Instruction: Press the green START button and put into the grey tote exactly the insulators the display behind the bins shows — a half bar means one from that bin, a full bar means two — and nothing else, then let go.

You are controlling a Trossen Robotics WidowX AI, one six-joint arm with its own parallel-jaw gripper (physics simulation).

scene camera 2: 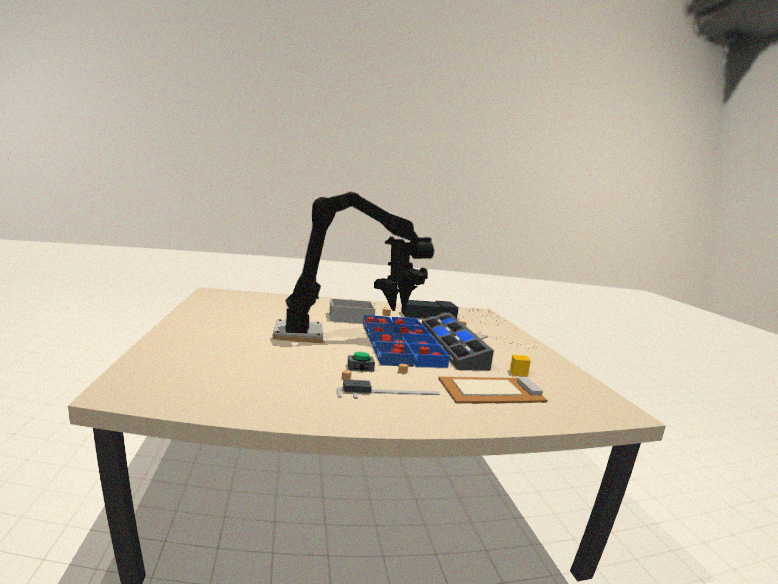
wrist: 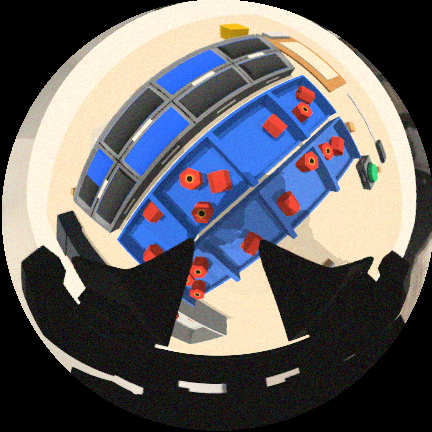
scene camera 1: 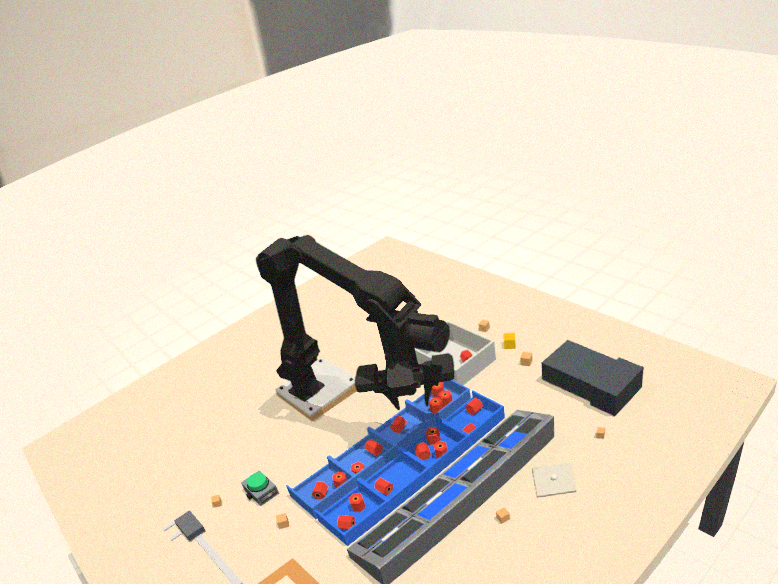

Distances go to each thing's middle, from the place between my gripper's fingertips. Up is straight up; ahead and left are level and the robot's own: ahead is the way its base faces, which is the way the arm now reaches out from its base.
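Grey tote (scene camera 1: 482,348): my hand 100 mm past it, 240 mm to the right of it, 70 mm above it. From my hand: display (scene camera 1: 435,530), 160 mm ahead, 70 mm to the right, 60 mm below; dark box (scene camera 1: 609,384), 220 mm ahead, 330 mm to the left, 70 mm below; grey plate (scene camera 1: 545,486), 290 mm ahead, 50 mm to the left, 90 mm below.
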